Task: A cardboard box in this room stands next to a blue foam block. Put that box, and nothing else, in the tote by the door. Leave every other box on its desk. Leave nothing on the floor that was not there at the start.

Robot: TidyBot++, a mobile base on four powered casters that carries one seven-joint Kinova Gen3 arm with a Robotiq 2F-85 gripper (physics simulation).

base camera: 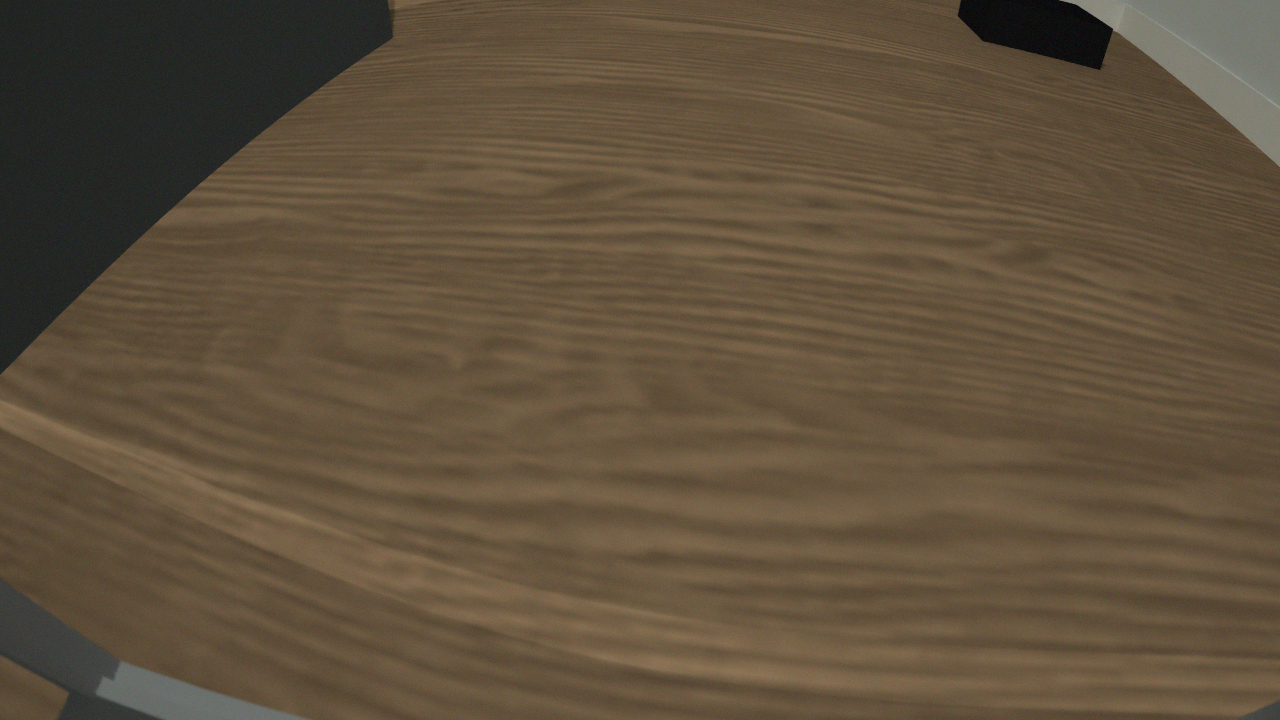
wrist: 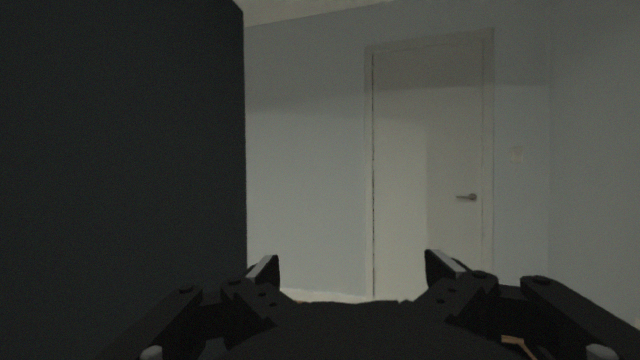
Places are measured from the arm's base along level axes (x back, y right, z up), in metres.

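Pixels of known places: gripper, fingertip midpoint: (wrist: 350,268).
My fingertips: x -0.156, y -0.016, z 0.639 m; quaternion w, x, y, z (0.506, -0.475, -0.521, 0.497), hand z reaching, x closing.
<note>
Behind a point stands the place of what it marks.
My gripper (wrist: 350,268) {x -0.156, y -0.016, z 0.639 m} is open, with nothing between its fingers, and points toward a light wall with a closed door (wrist: 425,165) {x -2.062, y 0.535, z 0.760 m}. A black, low, box-shaped object (base camera: 1038,34) {x -1.457, y 0.746, z -0.352 m} stands on the floor at the top right of the base camera view, cut off by the frame's top edge. I cannot tell whether it is the tote. The cardboard box and the blue foam block do not show in either view.
A tall dark panel (base camera: 170,107) {x -0.735, y -0.626, z -0.282 m} (wrist: 120,150) {x -0.645, y -0.639, z 0.766 m} stands close on the left in both views. A light wall with a pale baseboard (base camera: 1203,89) {x -1.430, y 1.217, z -0.375 m} runs along the right of the base camera view. The floor (base camera: 671,358) {x -0.461, y -0.011, z -0.397 m} is wood-grained.
</note>
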